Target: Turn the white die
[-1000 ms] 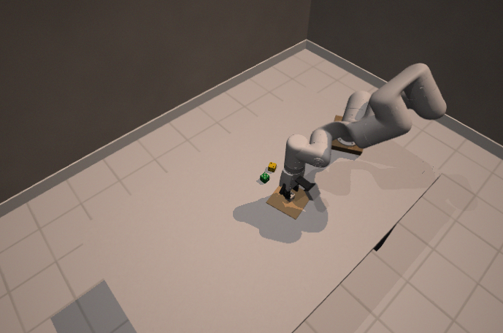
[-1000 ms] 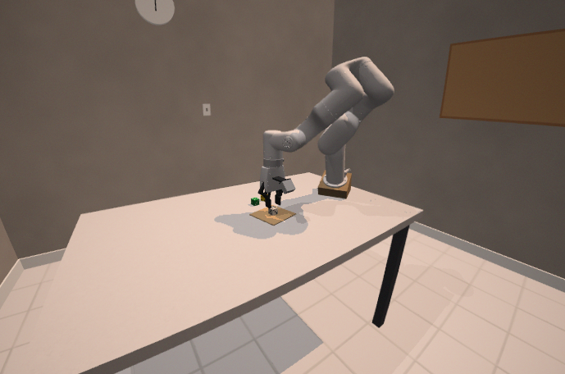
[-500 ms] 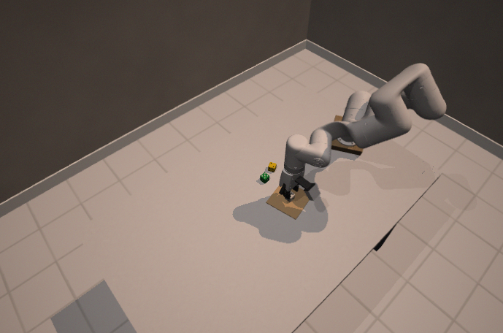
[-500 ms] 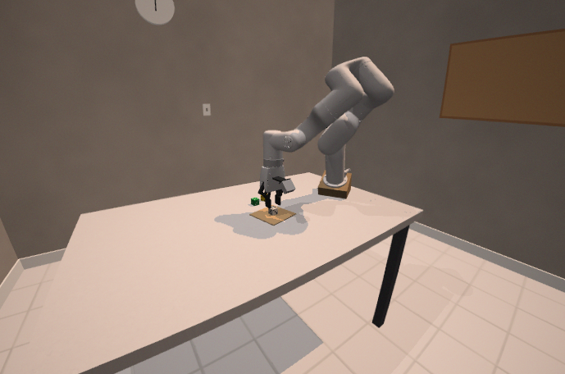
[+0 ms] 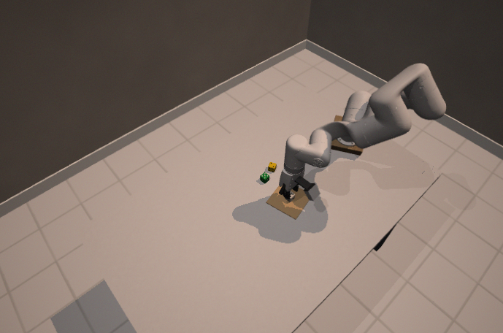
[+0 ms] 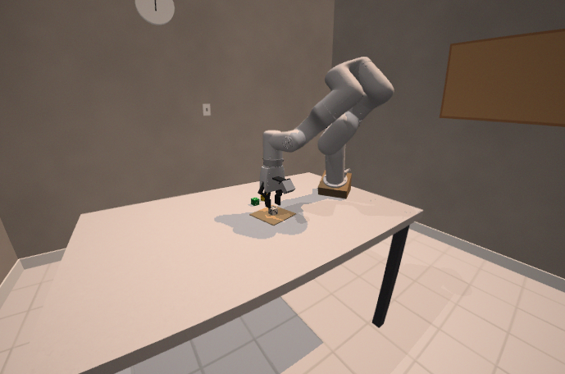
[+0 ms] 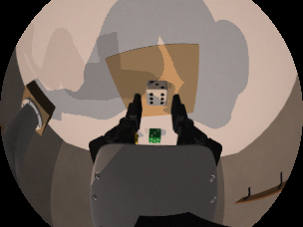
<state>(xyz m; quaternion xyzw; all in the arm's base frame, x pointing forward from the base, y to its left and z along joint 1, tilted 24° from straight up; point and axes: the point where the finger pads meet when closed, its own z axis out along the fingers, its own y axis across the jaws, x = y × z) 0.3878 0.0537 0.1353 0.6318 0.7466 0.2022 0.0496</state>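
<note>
Now: hand 40 mm above the white die. The rest, counted from my hand: yellow die 30 mm behind, 170 mm to the right, 40 mm below; then green die 30 mm ahead, 140 mm to the right, 40 mm below; then mat 60 mm below.
</note>
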